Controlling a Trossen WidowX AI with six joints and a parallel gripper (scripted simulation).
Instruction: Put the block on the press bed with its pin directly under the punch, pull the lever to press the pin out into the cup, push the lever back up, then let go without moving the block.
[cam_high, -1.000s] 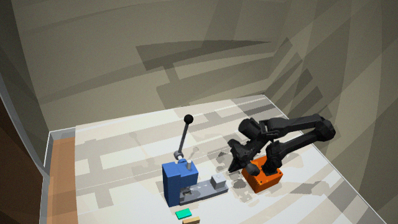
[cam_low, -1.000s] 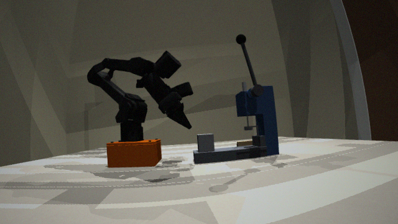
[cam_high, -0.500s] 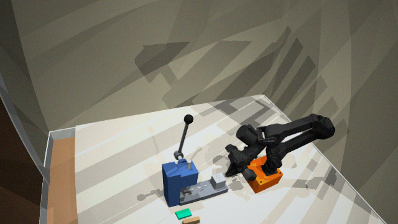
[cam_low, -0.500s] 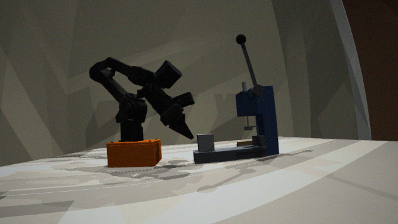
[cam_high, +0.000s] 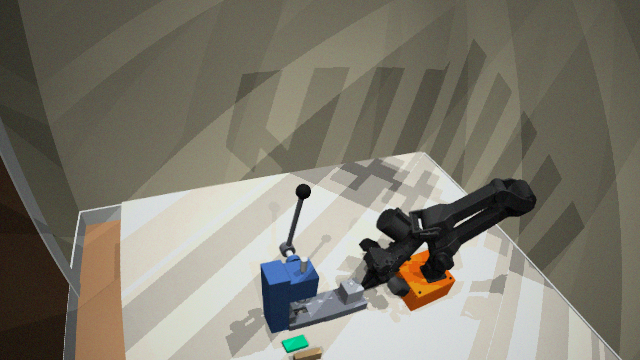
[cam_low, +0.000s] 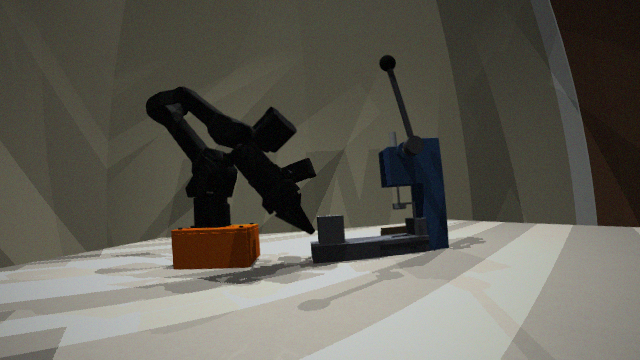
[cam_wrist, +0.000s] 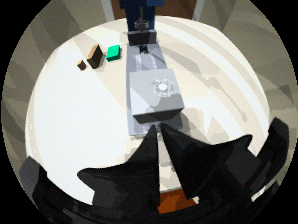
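The punch is 17 cm ahead of my gripper tip, 2 cm to the left of it and 10 cm above it. Round my gripper tip: round pin 3 cm ahead, 2 cm above; then green tile 20 cm ahead, 11 cm to the left, 4 cm below; then tan piece 18 cm ahead, 16 cm to the left, 3 cm below.
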